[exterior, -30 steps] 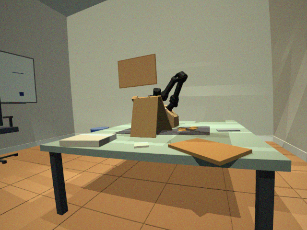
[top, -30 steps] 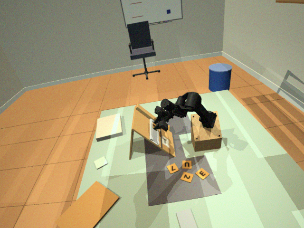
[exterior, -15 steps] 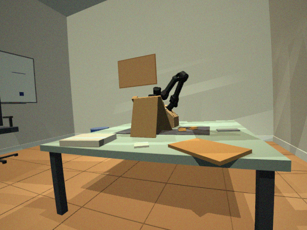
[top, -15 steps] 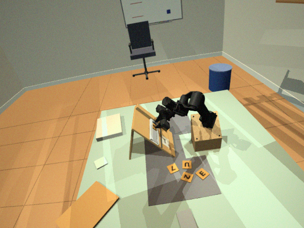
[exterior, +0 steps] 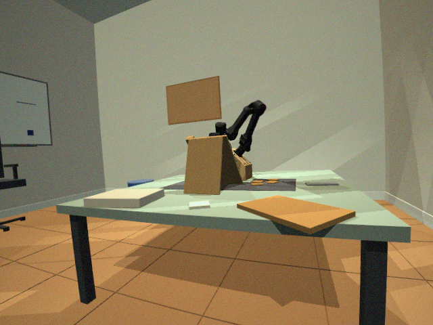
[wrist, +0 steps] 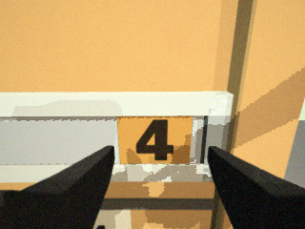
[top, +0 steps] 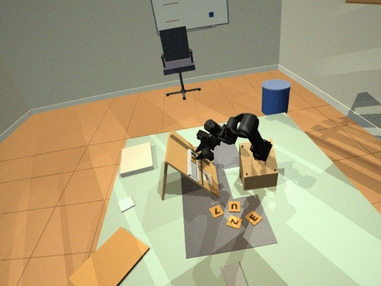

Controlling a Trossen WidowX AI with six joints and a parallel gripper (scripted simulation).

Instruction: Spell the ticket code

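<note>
The white ticket is 10 cm below my gripper tip, 7 cm to the left of it and 4 cm behind it. The rest, counted from my gripper tip: grey mat: 17 cm below, 12 cm behind, 6 cm to the left; then grey slab: 57 cm to the left, 17 cm below, 12 cm behind; then cream box: 42 cm ahead, 24 cm to the right, 15 cm below.
</note>
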